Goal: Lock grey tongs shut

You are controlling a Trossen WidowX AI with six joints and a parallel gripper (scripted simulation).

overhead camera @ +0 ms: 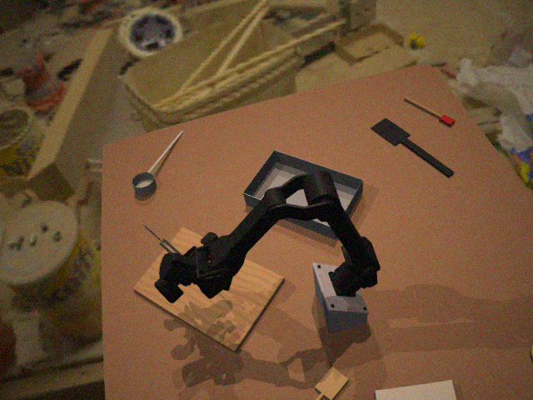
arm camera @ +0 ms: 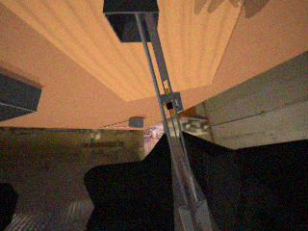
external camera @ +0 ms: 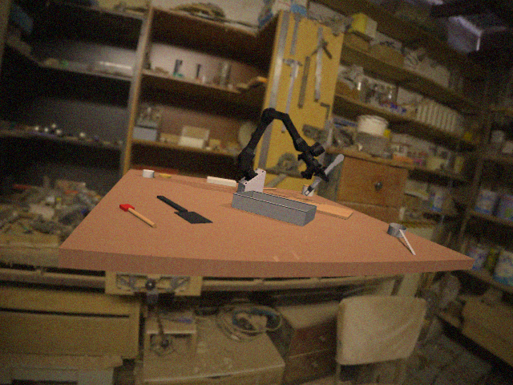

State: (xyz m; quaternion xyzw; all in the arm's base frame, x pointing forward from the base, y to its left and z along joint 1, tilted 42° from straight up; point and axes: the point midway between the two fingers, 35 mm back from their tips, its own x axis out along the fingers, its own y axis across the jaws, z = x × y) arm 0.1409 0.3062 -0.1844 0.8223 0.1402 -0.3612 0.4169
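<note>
Right now my gripper tip is 4 cm past the yellow slider, 4 cm to the left of it and 1 cm above it. From my gripper tip the other things lie so: grey roasting tin: 19 cm ahead, 37 cm to the right, 12 cm below; then wooden board: 3 cm to the right, 14 cm below; then black spatula: 29 cm ahead, 76 cm to the right, 15 cm below.
</note>
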